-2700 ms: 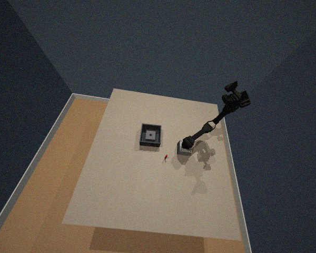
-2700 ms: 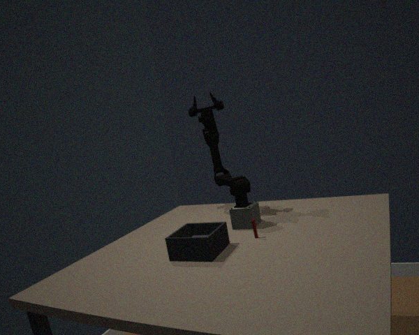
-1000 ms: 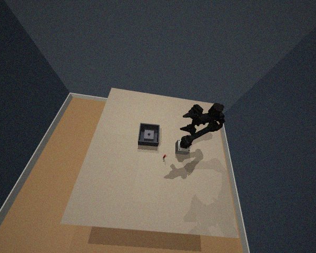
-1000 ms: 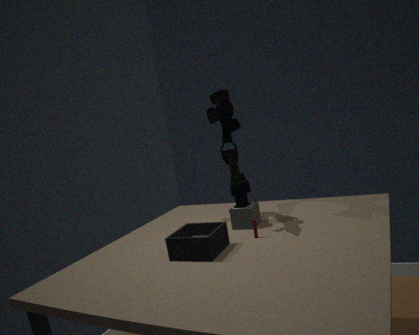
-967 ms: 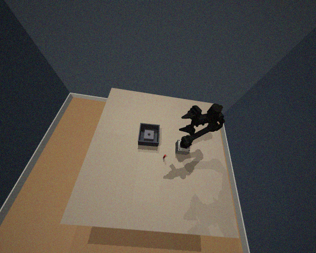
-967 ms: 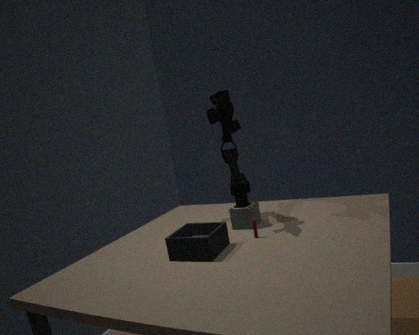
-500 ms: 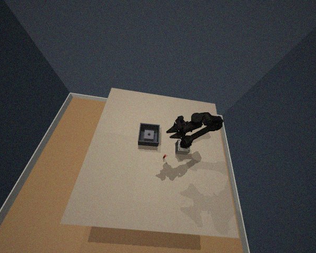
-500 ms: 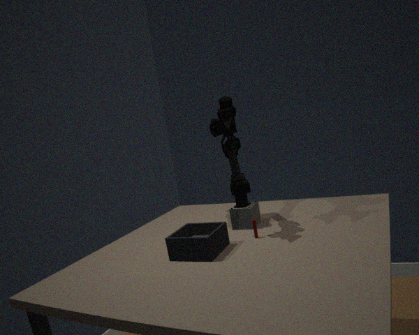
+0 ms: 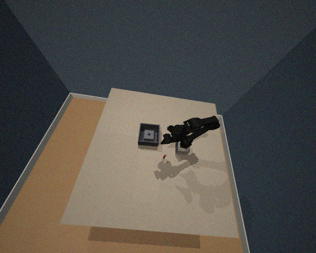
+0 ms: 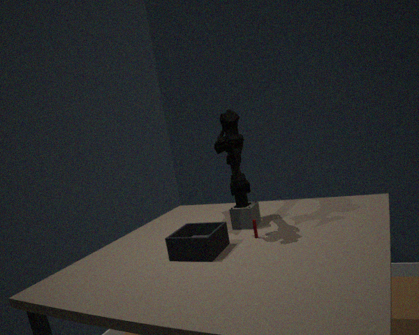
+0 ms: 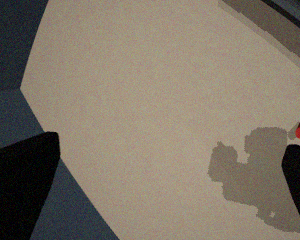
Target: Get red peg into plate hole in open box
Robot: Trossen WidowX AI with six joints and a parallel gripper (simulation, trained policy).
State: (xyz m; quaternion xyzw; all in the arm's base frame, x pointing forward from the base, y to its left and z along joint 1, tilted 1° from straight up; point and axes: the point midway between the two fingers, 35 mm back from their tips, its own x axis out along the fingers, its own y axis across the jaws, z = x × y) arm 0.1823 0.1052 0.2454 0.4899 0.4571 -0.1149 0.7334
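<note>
My gripper tip is now 50 mm past the red peg, 10 mm to the right of it and 280 mm above it. From my gripper tip the other things lie so: plate (130 mm ahead, 160 mm to the right, 280 mm below); then dark box (130 mm ahead, 160 mm to the right, 290 mm below).
</note>
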